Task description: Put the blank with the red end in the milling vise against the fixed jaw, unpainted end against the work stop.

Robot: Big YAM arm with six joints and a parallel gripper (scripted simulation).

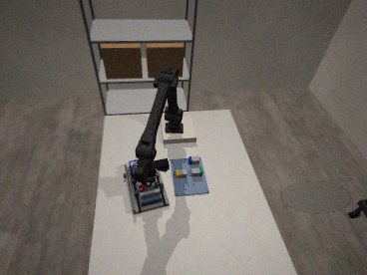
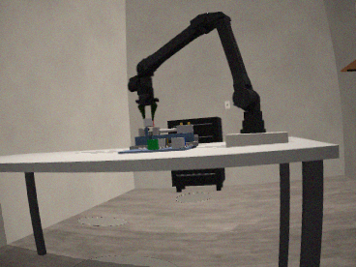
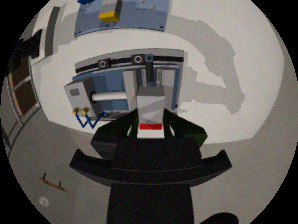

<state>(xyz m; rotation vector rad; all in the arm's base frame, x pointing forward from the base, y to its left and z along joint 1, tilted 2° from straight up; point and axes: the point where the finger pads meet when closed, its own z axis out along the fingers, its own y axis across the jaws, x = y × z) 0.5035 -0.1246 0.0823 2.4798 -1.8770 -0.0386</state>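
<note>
My gripper is now 2 cm above the red-ended blank. Round my hand: yellow-ended blank 18 cm to the left, 14 cm behind, 11 cm below; then green-ended blank 26 cm to the left, 16 cm behind, 11 cm below; then blue plate 22 cm to the left, 15 cm behind, 13 cm below.
</note>
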